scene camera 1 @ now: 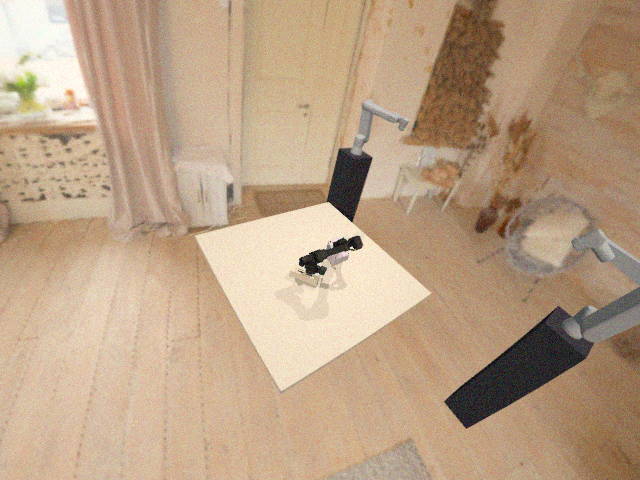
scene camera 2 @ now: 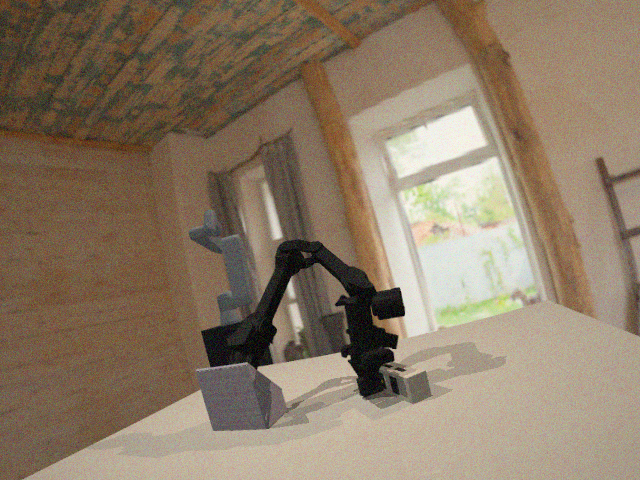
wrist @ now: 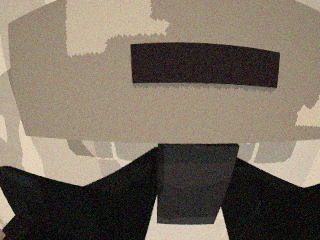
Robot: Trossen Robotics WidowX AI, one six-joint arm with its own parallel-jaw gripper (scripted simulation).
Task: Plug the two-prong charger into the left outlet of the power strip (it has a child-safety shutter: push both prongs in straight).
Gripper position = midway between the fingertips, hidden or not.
I see my gripper (scene camera 2: 370, 389).
My gripper is seen too in the wrist view (wrist: 187, 155).
